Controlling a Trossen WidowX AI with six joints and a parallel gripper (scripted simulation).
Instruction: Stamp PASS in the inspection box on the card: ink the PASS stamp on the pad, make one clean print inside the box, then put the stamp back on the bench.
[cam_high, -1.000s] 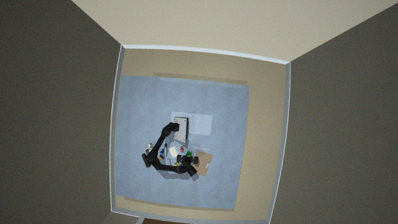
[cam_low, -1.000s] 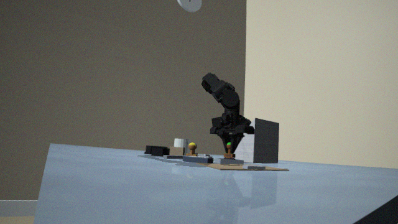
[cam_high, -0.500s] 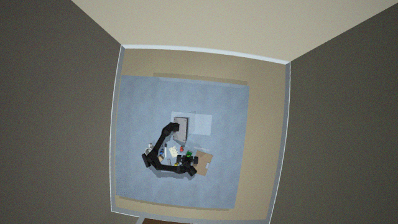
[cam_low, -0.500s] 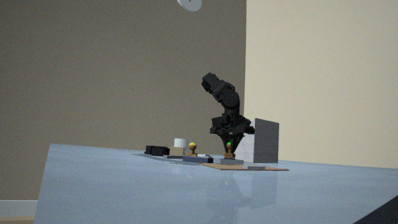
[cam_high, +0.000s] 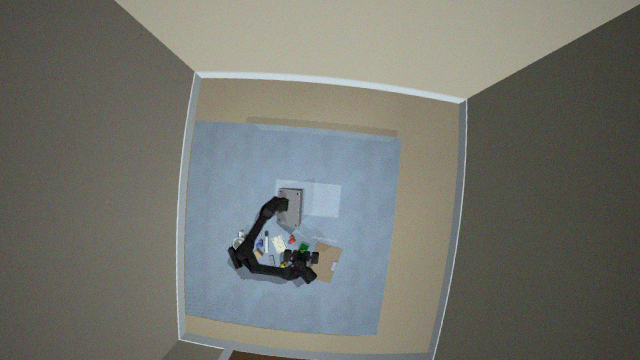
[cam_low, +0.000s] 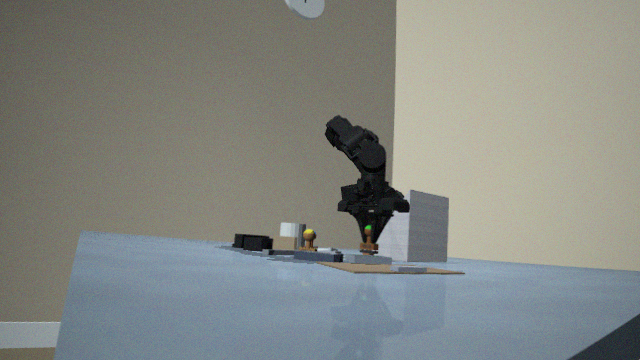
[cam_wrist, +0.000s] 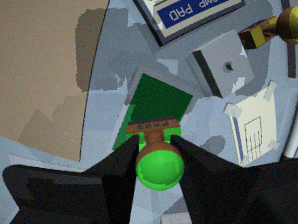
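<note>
My gripper tip is 4 cm above the green ink pad. From my gripper tip the other things lie so: green-knobbed stamp (right at my gripper tip); red-knobbed stamp (6 cm behind, 7 cm to the right, 2 cm below); blue-labelled pad (12 cm ahead, 2 cm to the right, 3 cm below).
</note>
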